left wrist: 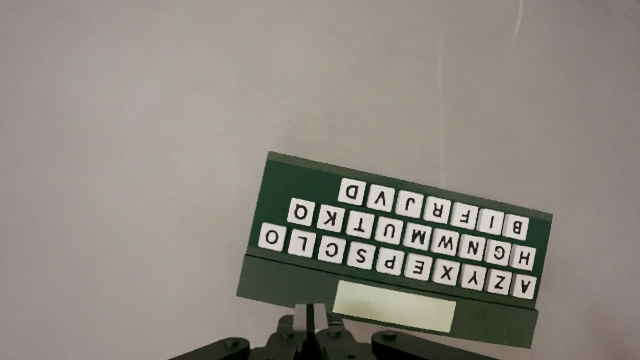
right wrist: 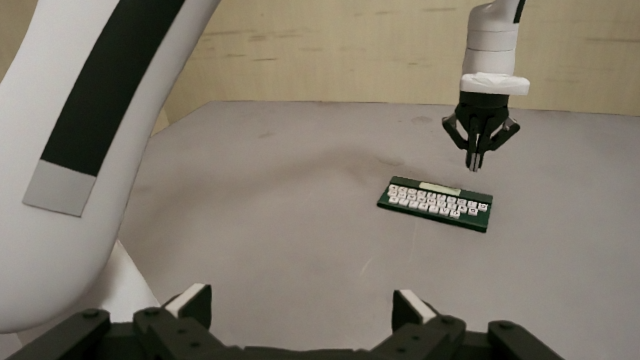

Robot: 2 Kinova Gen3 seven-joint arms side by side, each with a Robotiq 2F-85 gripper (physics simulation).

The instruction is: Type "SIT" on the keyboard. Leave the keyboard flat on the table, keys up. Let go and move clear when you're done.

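Frame: origin at the left arm's base, x up, y back, z right, level; metres.
Seen in the pictures: left gripper, between the fingertips: (left wrist: pixel 310 324) (right wrist: pixel 472 169); right gripper, between the fingertips: (right wrist: pixel 302 308).
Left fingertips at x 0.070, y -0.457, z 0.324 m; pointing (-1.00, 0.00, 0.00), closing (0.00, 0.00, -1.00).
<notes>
Offsets run from my left fingertips to a thing's middle. Level surfaces: height alone.
A dark green keyboard @(dz -0.061, dx -0.061, dy +0.021 m) (left wrist: pixel 495 325) (right wrist: pixel 425 213) with white letter keys and a pale blank bar lies flat on the table, keys up. In the left wrist view its letters appear upside down: the S key @(dz -0.032, dx -0.055, dy +0.022 m) (left wrist: pixel 361 255) is in the row nearest the bar, the T key @(dz -0.032, dx -0.055, dy +0.042 m) (left wrist: pixel 360 225) in the middle row, the I key @(dz -0.118, dx -0.055, dy +0.039 m) (left wrist: pixel 491 221) in the far row. My left gripper (left wrist: pixel 310 324) (right wrist: pixel 472 169) is shut with its fingertips together, holding nothing, above the table by the keyboard's bar side. My right gripper (right wrist: pixel 302 308) is open and empty, well away from the keyboard.
The grey table @(dx -0.070 m) (left wrist: pixel 125 150) (right wrist: pixel 280 225) lies under the keyboard. A pale wooden wall (right wrist: pixel 325 55) stands behind it. A white arm link (right wrist: pixel 65 240) with a black stripe fills the left side of the right wrist view.
</notes>
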